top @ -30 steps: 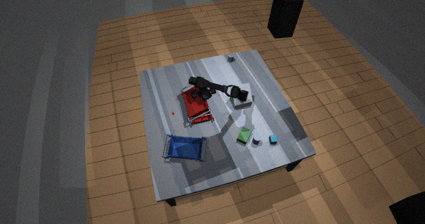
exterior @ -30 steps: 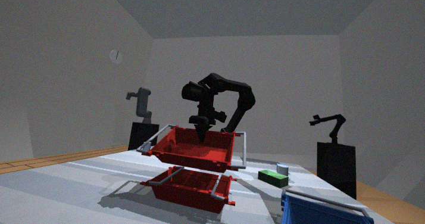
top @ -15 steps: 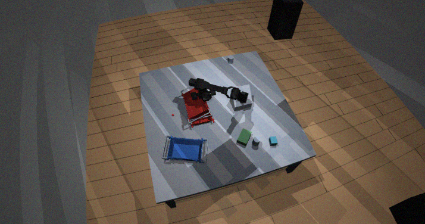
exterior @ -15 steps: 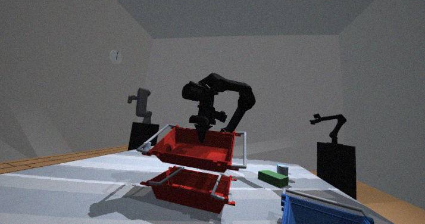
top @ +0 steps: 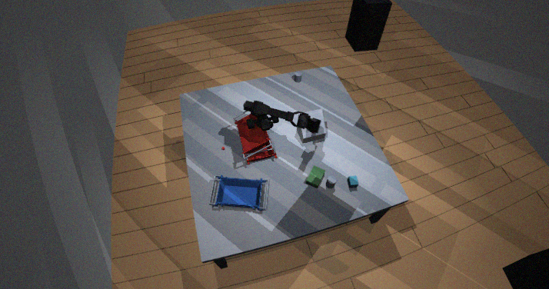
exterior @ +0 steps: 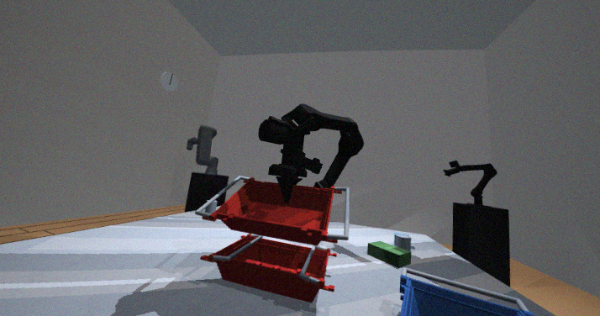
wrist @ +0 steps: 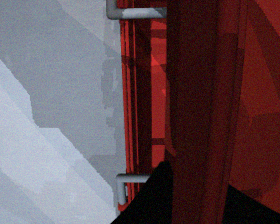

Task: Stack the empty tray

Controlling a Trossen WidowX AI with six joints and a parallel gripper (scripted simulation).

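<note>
My gripper tip is 7 cm short of the red tray. Also, from my gripper tip: teal cube (49 cm behind, 40 cm to the left, 16 cm below); green block (31 cm to the left, 27 cm behind, 16 cm below); red bit (27 cm ahead, 17 cm below, 2 cm to the right).
</note>
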